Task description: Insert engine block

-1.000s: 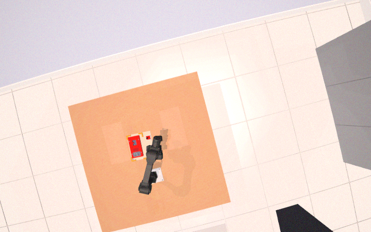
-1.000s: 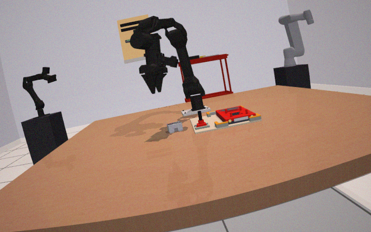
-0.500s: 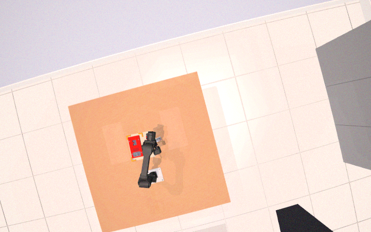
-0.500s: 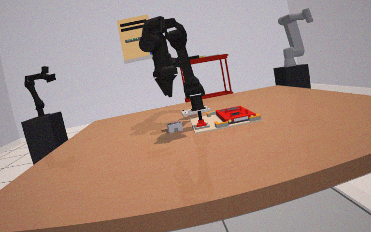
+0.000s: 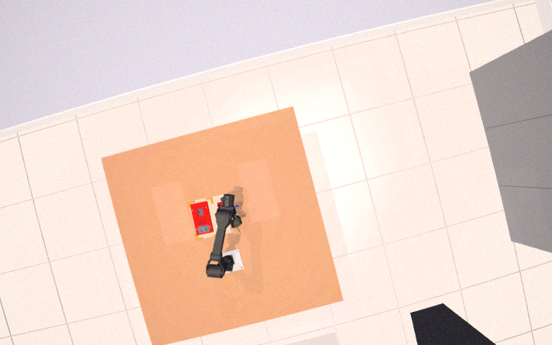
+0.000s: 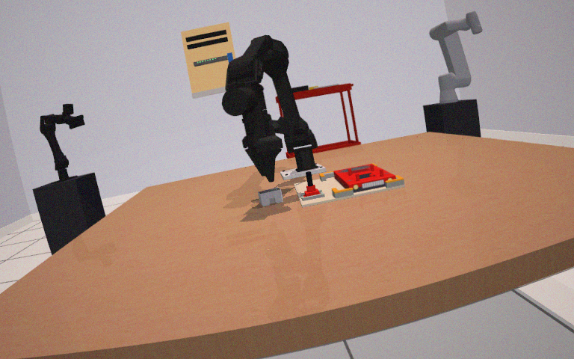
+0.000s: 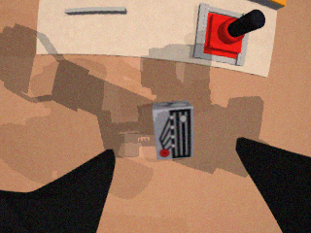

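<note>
My gripper tip is 1 cm short of the engine block and 5 cm above it. From my gripper tip the other things lie so: base plate 1 cm behind, 19 cm to the left, 5 cm below.
</note>
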